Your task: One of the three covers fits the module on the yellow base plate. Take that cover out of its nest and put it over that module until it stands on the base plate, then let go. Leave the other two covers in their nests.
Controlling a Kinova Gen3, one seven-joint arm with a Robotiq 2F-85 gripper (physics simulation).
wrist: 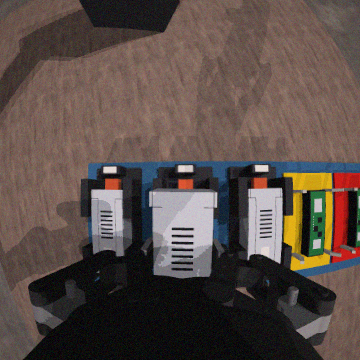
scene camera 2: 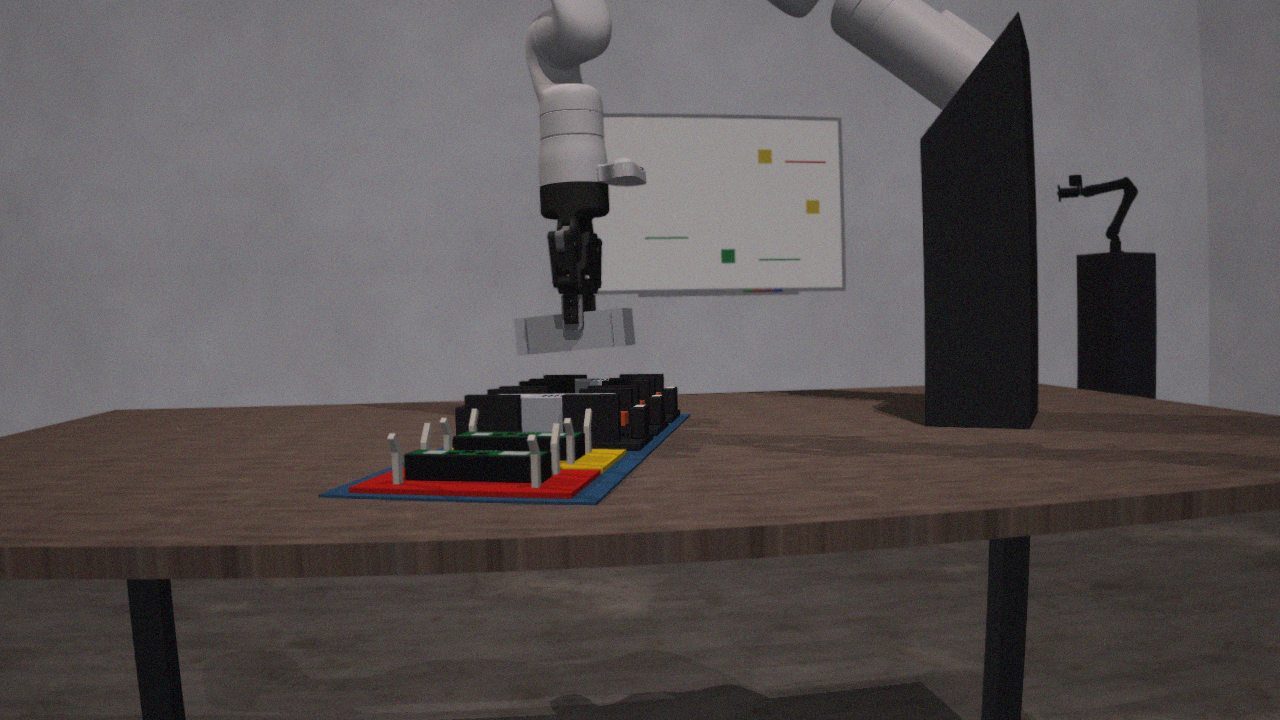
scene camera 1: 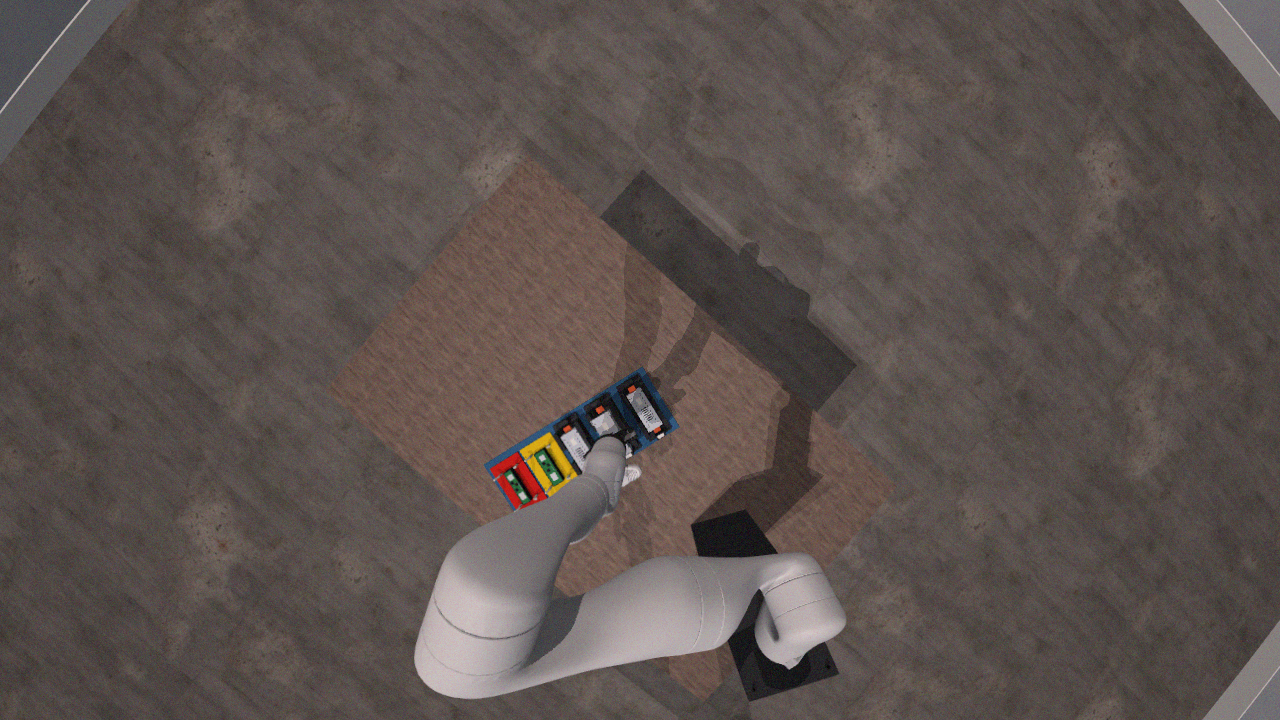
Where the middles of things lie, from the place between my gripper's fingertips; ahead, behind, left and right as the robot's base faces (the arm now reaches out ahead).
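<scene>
The red base plate (scene camera 2: 567,484) is 110 mm below my hand, 300 mm to the left of it and 130 mm ahead of it. As for the yellow base plate (scene camera 1: 554,450), I find it 90 mm ahead of my hand, 200 mm to the left of it and 110 mm below it.
</scene>
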